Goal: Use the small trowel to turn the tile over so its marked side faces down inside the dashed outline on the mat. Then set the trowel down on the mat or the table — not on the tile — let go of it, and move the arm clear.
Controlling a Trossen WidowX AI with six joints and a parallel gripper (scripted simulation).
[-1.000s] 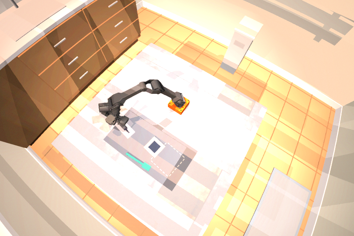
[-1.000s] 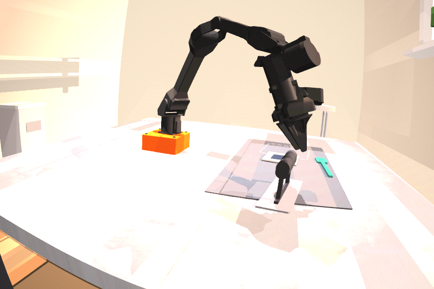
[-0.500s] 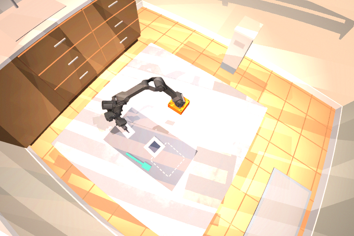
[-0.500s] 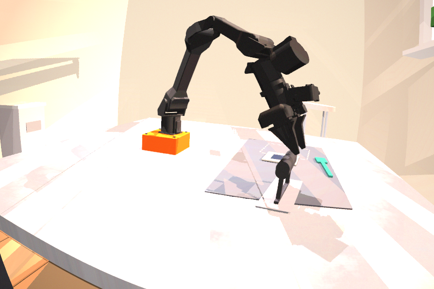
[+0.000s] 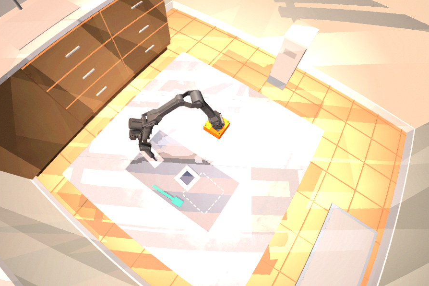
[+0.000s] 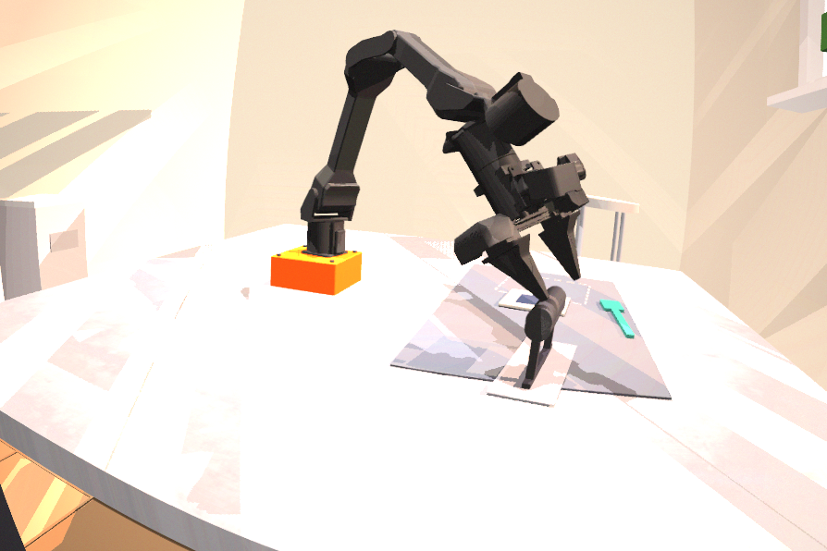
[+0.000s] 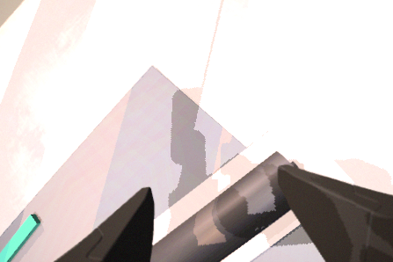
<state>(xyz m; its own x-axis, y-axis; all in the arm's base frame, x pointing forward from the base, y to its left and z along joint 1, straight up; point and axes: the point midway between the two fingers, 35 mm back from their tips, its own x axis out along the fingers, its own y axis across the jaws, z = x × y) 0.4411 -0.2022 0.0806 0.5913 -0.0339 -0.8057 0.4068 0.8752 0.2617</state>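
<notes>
My gripper tip is 70 mm above the grey trowel, 50 mm to the right of it and 20 mm past it. The rest, counted from my gripper tip: teal trowel 330 mm to the left, 100 mm below, 60 mm ahead; then white tile 310 mm to the left, 100 mm below, 90 mm behind; then grey mat 280 mm to the left, 120 mm below, 70 mm behind.
</notes>
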